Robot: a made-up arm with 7 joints. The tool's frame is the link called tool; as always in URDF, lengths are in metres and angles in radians. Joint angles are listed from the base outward.
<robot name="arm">
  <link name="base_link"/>
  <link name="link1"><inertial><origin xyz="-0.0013 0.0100 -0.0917"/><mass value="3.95"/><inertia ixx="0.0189" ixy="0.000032" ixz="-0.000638" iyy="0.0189" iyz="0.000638" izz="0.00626"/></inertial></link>
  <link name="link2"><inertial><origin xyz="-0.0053 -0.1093 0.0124"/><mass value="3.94"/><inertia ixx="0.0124" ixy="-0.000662" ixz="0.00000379" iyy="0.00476" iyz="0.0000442" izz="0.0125"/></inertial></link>
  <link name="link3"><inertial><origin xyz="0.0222 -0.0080 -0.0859"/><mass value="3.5"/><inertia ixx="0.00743" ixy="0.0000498" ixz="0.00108" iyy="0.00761" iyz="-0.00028" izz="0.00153"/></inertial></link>
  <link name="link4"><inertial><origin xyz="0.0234 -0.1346 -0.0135"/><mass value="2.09"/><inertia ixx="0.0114" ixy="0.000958" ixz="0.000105" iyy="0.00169" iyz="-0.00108" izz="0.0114"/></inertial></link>
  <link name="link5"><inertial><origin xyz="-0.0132 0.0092 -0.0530"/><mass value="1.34"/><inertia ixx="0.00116" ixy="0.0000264" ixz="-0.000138" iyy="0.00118" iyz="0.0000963" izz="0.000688"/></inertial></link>
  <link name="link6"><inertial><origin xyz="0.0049 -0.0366 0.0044"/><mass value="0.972"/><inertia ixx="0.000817" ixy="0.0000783" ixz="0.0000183" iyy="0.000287" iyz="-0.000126" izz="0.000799"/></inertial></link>
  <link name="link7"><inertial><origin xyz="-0.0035 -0.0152 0.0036"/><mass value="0.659"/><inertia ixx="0.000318" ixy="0" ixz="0" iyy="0.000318" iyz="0" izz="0.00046"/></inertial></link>
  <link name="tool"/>
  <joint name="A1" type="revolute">
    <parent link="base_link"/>
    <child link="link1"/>
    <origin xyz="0.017 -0.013 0.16" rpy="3.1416 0 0"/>
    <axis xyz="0 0 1"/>
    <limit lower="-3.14" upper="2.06"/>
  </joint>
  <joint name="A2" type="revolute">
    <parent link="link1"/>
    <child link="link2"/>
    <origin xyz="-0.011 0.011 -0.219" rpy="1.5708 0 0"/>
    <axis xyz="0 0 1"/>
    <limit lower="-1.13" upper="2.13"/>
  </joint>
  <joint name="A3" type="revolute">
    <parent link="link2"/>
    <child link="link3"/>
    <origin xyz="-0.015 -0.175 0.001" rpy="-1.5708 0 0"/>
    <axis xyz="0 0 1"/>
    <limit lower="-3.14" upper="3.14"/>
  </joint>
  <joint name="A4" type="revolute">
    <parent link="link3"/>
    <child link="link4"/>
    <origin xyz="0.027 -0.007 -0.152" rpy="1.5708 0 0"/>
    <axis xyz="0 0 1"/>
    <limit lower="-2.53" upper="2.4"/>
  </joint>
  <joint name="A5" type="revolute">
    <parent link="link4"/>
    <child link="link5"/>
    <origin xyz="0.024 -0.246 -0.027" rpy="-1.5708 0 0"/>
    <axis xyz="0 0 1"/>
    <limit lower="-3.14" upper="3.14"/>
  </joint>
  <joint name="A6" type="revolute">
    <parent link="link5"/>
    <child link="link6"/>
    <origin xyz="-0.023 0.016 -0.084" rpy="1.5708 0 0"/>
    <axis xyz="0 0 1"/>
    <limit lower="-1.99" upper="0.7"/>
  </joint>
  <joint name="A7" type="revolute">
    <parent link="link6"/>
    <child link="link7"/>
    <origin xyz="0.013 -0.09 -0.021" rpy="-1.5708 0 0"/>
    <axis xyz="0 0 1"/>
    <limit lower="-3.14" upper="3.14"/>
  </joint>
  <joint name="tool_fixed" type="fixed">
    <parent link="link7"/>
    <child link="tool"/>
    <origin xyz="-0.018 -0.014 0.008" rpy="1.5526 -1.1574 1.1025"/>
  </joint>
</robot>
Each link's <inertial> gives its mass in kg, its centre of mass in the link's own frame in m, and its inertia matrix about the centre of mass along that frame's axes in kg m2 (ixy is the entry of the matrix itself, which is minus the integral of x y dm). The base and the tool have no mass. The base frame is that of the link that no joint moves.
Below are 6 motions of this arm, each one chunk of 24 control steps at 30 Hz.
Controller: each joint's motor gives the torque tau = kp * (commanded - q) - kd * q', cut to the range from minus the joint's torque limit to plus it. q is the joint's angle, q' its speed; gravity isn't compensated. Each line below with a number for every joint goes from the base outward.
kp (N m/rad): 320 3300 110 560 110 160 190
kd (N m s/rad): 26 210 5.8 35 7.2 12 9.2
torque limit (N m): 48 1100 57 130 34 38 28
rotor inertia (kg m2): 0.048 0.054 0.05 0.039 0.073 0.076 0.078
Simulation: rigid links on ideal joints. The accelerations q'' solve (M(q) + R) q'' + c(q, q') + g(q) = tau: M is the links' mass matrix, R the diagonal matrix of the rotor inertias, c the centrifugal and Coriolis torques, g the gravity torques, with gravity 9.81 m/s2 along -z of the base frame. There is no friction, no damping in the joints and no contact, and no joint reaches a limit. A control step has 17 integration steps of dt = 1/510 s. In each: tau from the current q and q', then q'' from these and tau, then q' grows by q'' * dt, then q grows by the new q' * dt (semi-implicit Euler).
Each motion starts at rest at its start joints. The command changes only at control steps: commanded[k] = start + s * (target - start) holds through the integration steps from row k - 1 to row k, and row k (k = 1, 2, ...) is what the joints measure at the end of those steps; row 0 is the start. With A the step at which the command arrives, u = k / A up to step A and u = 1 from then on. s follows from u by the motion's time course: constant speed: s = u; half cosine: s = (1 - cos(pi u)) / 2; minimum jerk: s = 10 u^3 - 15 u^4 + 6 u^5; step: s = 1 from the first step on.
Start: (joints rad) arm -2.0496 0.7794 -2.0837 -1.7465 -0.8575 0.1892 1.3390
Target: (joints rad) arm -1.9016 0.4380 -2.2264 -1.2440 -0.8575 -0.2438 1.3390
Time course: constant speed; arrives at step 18
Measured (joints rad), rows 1 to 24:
1: -2.0436 0.7743 -2.0990 -1.7420 -0.8564 0.1796 1.3388
2: -2.0365 0.7639 -2.1241 -1.7298 -0.8549 0.1633 1.3387
3: -2.0315 0.7501 -2.1479 -1.7104 -0.8539 0.1438 1.3386
4: -2.0277 0.7342 -2.1671 -1.6865 -0.8535 0.1227 1.3386
5: -2.0236 0.7169 -2.1812 -1.6604 -0.8533 0.1006 1.3387
6: -2.0184 0.6988 -2.1907 -1.6334 -0.8533 0.0779 1.3387
7: -2.0118 0.6803 -2.1968 -1.6060 -0.8533 0.0548 1.3387
8: -2.0040 0.6616 -2.2007 -1.5785 -0.8534 0.0314 1.3387
9: -1.9953 0.6427 -2.2035 -1.5511 -0.8534 0.0079 1.3387
10: -1.9862 0.6236 -2.2061 -1.5236 -0.8533 -0.0158 1.3387
11: -1.9769 0.6046 -2.2092 -1.4962 -0.8533 -0.0396 1.3387
12: -1.9677 0.5855 -2.2131 -1.4687 -0.8532 -0.0634 1.3387
13: -1.9587 0.5665 -2.2180 -1.4412 -0.8530 -0.0873 1.3386
14: -1.9501 0.5474 -2.2237 -1.4137 -0.8529 -0.1112 1.3386
15: -1.9417 0.5284 -2.2301 -1.3860 -0.8528 -0.1352 1.3386
16: -1.9336 0.5093 -2.2369 -1.3584 -0.8526 -0.1592 1.3386
17: -1.9256 0.4903 -2.2439 -1.3306 -0.8525 -0.1832 1.3386
18: -1.9176 0.4712 -2.2508 -1.3029 -0.8523 -0.2072 1.3386
19: -1.9134 0.4591 -2.2495 -1.2831 -0.8534 -0.2222 1.3387
20: -1.9096 0.4521 -2.2469 -1.2729 -0.8538 -0.2316 1.3387
21: -1.9061 0.4483 -2.2453 -1.2684 -0.8535 -0.2377 1.3387
22: -1.9035 0.4463 -2.2449 -1.2666 -0.8530 -0.2416 1.3386
23: -1.9018 0.4452 -2.2456 -1.2660 -0.8525 -0.2442 1.3386
24: -1.9010 0.4446 -2.2472 -1.2658 -0.8521 -0.2459 1.3386

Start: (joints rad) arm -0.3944 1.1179 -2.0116 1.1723 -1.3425 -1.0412 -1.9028
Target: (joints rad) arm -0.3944 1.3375 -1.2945 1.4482 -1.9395 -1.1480 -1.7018
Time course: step
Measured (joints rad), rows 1 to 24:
1: -0.3769 1.2031 -2.0149 1.2734 -1.5099 -1.0696 -1.8113
2: -0.3786 1.2558 -1.8331 1.3472 -1.7098 -1.0939 -1.7497
3: -0.4042 1.2918 -1.5640 1.3905 -1.8194 -1.1108 -1.7227
4: -0.4325 1.3178 -1.2954 1.4204 -1.8719 -1.1233 -1.7110
5: -0.4412 1.3356 -1.0908 1.4425 -1.8968 -1.1336 -1.7058
6: -0.4237 1.3453 -0.9770 1.4540 -1.9081 -1.1419 -1.7034
7: -0.3938 1.3491 -0.9438 1.4559 -1.9129 -1.1474 -1.7022
8: -0.3690 1.3497 -0.9648 1.4534 -1.9156 -1.1502 -1.7017
9: -0.3574 1.3491 -1.0150 1.4505 -1.9186 -1.1508 -1.7015
10: -0.3584 1.3481 -1.0760 1.4488 -1.9224 -1.1502 -1.7015
11: -0.3676 1.3471 -1.1349 1.4486 -1.9269 -1.1492 -1.7016
12: -0.3801 1.3462 -1.1832 1.4496 -1.9313 -1.1481 -1.7018
13: -0.3921 1.3455 -1.2163 1.4511 -1.9350 -1.1473 -1.7019
14: -0.4012 1.3451 -1.2334 1.4525 -1.9376 -1.1469 -1.7019
15: -0.4065 1.3451 -1.2361 1.4536 -1.9388 -1.1469 -1.7019
16: -0.4084 1.3452 -1.2284 1.4541 -1.9389 -1.1471 -1.7019
17: -0.4074 1.3455 -1.2145 1.4541 -1.9380 -1.1474 -1.7019
18: -0.4046 1.3459 -1.1988 1.4539 -1.9368 -1.1478 -1.7018
19: -0.4009 1.3462 -1.1844 1.4535 -1.9355 -1.1482 -1.7018
20: -0.3972 1.3465 -1.1735 1.4531 -1.9343 -1.1486 -1.7017
21: -0.3941 1.3466 -1.1668 1.4528 -1.9335 -1.1488 -1.7017
22: -0.3919 1.3467 -1.1643 1.4525 -1.9331 -1.1490 -1.7017
23: -0.3908 1.3467 -1.1651 1.4524 -1.9330 -1.1490 -1.7017
24: -0.3906 1.3466 -1.1681 1.4523 -1.9331 -1.1490 -1.7017

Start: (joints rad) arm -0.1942 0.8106 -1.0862 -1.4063 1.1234 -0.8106 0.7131
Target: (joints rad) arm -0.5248 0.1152 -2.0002 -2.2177 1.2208 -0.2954 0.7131
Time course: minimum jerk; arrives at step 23
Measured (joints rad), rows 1 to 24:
1: -0.1942 0.8122 -1.0935 -1.4113 1.1220 -0.8111 0.7131
2: -0.1943 0.8120 -1.1128 -1.4170 1.1196 -0.8103 0.7131
3: -0.1963 0.8086 -1.1373 -1.4243 1.1181 -0.8072 0.7132
4: -0.2012 0.8006 -1.1637 -1.4356 1.1179 -0.8009 0.7132
5: -0.2088 0.7866 -1.1917 -1.4528 1.1193 -0.7908 0.7133
6: -0.2187 0.7658 -1.2225 -1.4775 1.1221 -0.7763 0.7133
7: -0.2308 0.7380 -1.2579 -1.5104 1.1261 -0.7572 0.7133
8: -0.2446 0.7034 -1.2993 -1.5516 1.1312 -0.7333 0.7133
9: -0.2603 0.6624 -1.3475 -1.6003 1.1371 -0.7049 0.7133
10: -0.2777 0.6161 -1.4024 -1.6557 1.1437 -0.6725 0.7133
11: -0.2970 0.5658 -1.4634 -1.7160 1.1507 -0.6368 0.7133
12: -0.3183 0.5127 -1.5294 -1.7795 1.1580 -0.5988 0.7134
13: -0.3416 0.4584 -1.5989 -1.8441 1.1655 -0.5594 0.7134
14: -0.3665 0.4046 -1.6700 -1.9080 1.1729 -0.5198 0.7134
15: -0.3924 0.3528 -1.7406 -1.9691 1.1801 -0.4811 0.7135
16: -0.4182 0.3043 -1.8082 -2.0258 1.1868 -0.4445 0.7135
17: -0.4428 0.2604 -1.8698 -2.0768 1.1929 -0.4109 0.7136
18: -0.4650 0.2222 -1.9228 -2.1209 1.1983 -0.3812 0.7136
19: -0.4838 0.1905 -1.9648 -2.1573 1.2028 -0.3563 0.7136
20: -0.4987 0.1655 -1.9949 -2.1858 1.2066 -0.3364 0.7136
21: -0.5096 0.1472 -2.0134 -2.2063 1.2095 -0.3216 0.7136
22: -0.5167 0.1350 -2.0219 -2.2197 1.2117 -0.3114 0.7136
23: -0.5208 0.1275 -2.0229 -2.2274 1.2133 -0.3051 0.7135
24: -0.5229 0.1231 -2.0196 -2.2314 1.2145 -0.3014 0.7134

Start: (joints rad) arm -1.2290 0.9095 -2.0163 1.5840 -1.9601 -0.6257 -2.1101
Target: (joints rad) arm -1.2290 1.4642 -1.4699 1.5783 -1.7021 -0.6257 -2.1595
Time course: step
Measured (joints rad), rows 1 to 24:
1: -1.2788 1.1285 -2.0927 1.5994 -1.8865 -0.6209 -2.1339
2: -1.2715 1.2651 -1.9946 1.5858 -1.8203 -0.6130 -2.1498
3: -1.2500 1.3487 -1.7794 1.5666 -1.7668 -0.6124 -2.1558
4: -1.2372 1.4008 -1.5282 1.5558 -1.7271 -0.6171 -2.1576
5: -1.2320 1.4339 -1.3037 1.5572 -1.7024 -0.6244 -2.1581
6: -1.2248 1.4544 -1.1467 1.5655 -1.6902 -0.6317 -2.1581
7: -1.2121 1.4660 -1.0719 1.5732 -1.6854 -0.6369 -2.1581
8: -1.1993 1.4715 -1.0695 1.5768 -1.6844 -0.6392 -2.1582
9: -1.1934 1.4736 -1.1171 1.5771 -1.6853 -0.6388 -2.1584
10: -1.1961 1.4739 -1.1903 1.5762 -1.6875 -0.6366 -2.1587
11: -1.2052 1.4732 -1.2685 1.5758 -1.6907 -0.6337 -2.1590
12: -1.2168 1.4723 -1.3366 1.5765 -1.6943 -0.6308 -2.1593
13: -1.2274 1.4715 -1.3855 1.5779 -1.6977 -0.6285 -2.1595
14: -1.2350 1.4709 -1.4122 1.5794 -1.7001 -0.6271 -2.1596
15: -1.2393 1.4707 -1.4182 1.5805 -1.7013 -0.6265 -2.1596
16: -1.2405 1.4709 -1.4086 1.5810 -1.7013 -0.6267 -2.1595
17: -1.2396 1.4713 -1.3895 1.5810 -1.7005 -0.6273 -2.1594
18: -1.2373 1.4718 -1.3674 1.5808 -1.6993 -0.6281 -2.1593
19: -1.2343 1.4723 -1.3472 1.5804 -1.6980 -0.6290 -2.1593
20: -1.2313 1.4727 -1.3321 1.5801 -1.6970 -0.6297 -2.1592
21: -1.2288 1.4729 -1.3232 1.5798 -1.6962 -0.6302 -2.1592
22: -1.2270 1.4730 -1.3205 1.5796 -1.6959 -0.6305 -2.1591
23: -1.2261 1.4730 -1.3224 1.5794 -1.6958 -0.6305 -2.1592
24: -1.2260 1.4729 -1.3274 1.5793 -1.6960 -0.6304 -2.1592

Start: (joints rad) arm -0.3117 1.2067 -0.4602 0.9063 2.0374 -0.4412 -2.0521
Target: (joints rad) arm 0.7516 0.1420 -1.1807 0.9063 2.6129 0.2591 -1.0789
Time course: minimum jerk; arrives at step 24
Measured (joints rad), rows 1 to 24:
1: -0.3134 1.2098 -0.4528 0.9102 2.0383 -0.4410 -2.0518
2: -0.3153 1.2113 -0.4375 0.9173 2.0425 -0.4398 -2.0494
3: -0.3128 1.2081 -0.4264 0.9233 2.0486 -0.4363 -2.0429
4: -0.3039 1.1980 -0.4245 0.9275 2.0571 -0.4292 -2.0302
5: -0.2878 1.1793 -0.4333 0.9301 2.0689 -0.4174 -2.0096
6: -0.2639 1.1512 -0.4525 0.9318 2.0850 -0.4001 -1.9801
7: -0.2317 1.1132 -0.4811 0.9326 2.1059 -0.3769 -1.9415
8: -0.1905 1.0653 -0.5178 0.9328 2.1316 -0.3475 -1.8938
9: -0.1397 1.0083 -0.5608 0.9323 2.1619 -0.3123 -1.8378
10: -0.0793 0.9430 -0.6081 0.9311 2.1962 -0.2716 -1.7748
11: -0.0095 0.8711 -0.6576 0.9291 2.2338 -0.2263 -1.7062
12: 0.0687 0.7942 -0.7075 0.9265 2.2737 -0.1775 -1.6339
13: 0.1532 0.7144 -0.7559 0.9233 2.3151 -0.1261 -1.5596
14: 0.2413 0.6339 -0.8019 0.9199 2.3568 -0.0737 -1.4856
15: 0.3292 0.5548 -0.8455 0.9165 2.3978 -0.0217 -1.4137
16: 0.4128 0.4793 -0.8878 0.9136 2.4373 0.0285 -1.3459
17: 0.4885 0.4094 -0.9305 0.9116 2.4740 0.0754 -1.2839
18: 0.5536 0.3465 -0.9751 0.9106 2.5073 0.1176 -1.2293
19: 0.6066 0.2920 -1.0219 0.9106 2.5363 0.1542 -1.1832
20: 0.6476 0.2468 -1.0692 0.9118 2.5606 0.1844 -1.1463
21: 0.6774 0.2112 -1.1141 0.9136 2.5797 0.2080 -1.1187
22: 0.6978 0.1851 -1.1526 0.9159 2.5938 0.2253 -1.0999
23: 0.7109 0.1675 -1.1815 0.9183 2.6033 0.2369 -1.0888
24: 0.7191 0.1568 -1.1989 0.9204 2.6091 0.2442 -1.0832

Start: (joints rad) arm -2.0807 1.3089 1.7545 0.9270 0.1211 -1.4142 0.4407
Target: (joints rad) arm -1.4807 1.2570 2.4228 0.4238 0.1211 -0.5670 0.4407
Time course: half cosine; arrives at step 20
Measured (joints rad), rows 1 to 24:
1: -2.0803 1.3113 1.7424 0.9265 0.1219 -1.4130 0.4406
2: -2.0777 1.3138 1.7149 0.9220 0.1255 -1.4070 0.4405
3: -2.0710 1.3158 1.6900 0.9129 0.1302 -1.3941 0.4404
4: -2.0595 1.3167 1.6793 0.8987 0.1345 -1.3733 0.4404
5: -2.0424 1.3163 1.6882 0.8794 0.1374 -1.3444 0.4403
6: -2.0191 1.3146 1.7168 0.8552 0.1387 -1.3076 0.4403
7: -1.9896 1.3118 1.7617 0.8268 0.1385 -1.2636 0.4403
8: -1.9541 1.3082 1.8180 0.7950 0.1372 -1.2131 0.4403
9: -1.9135 1.3040 1.8805 0.7604 0.1354 -1.1574 0.4404
10: -1.8693 1.2995 1.9448 0.7239 0.1335 -1.0976 0.4404
11: -1.8231 1.2950 2.0077 0.6862 0.1319 -1.0354 0.4404
12: -1.7762 1.2907 2.0675 0.6481 0.1307 -0.9722 0.4404
13: -1.7299 1.2866 2.1234 0.6103 0.1299 -0.9096 0.4404
14: -1.6852 1.2828 2.1752 0.5739 0.1293 -0.8491 0.4404
15: -1.6432 1.2794 2.2223 0.5398 0.1290 -0.7922 0.4404
16: -1.6048 1.2764 2.2642 0.5088 0.1288 -0.7402 0.4404
17: -1.5707 1.2738 2.3001 0.4818 0.1287 -0.6946 0.4403
18: -1.5416 1.2718 2.3290 0.4595 0.1287 -0.6562 0.4403
19: -1.5182 1.2702 2.3502 0.4424 0.1286 -0.6262 0.4403
20: -1.5010 1.2692 2.3633 0.4311 0.1287 -0.6052 0.4403
21: -1.4895 1.2687 2.3697 0.4244 0.1287 -0.5920 0.4403
22: -1.4824 1.2684 2.3728 0.4204 0.1287 -0.5839 0.4403
23: -1.4785 1.2683 2.3746 0.4178 0.1287 -0.5789 0.4403
24: -1.4768 1.2683 2.3762 0.4160 0.1286 -0.5759 0.4403

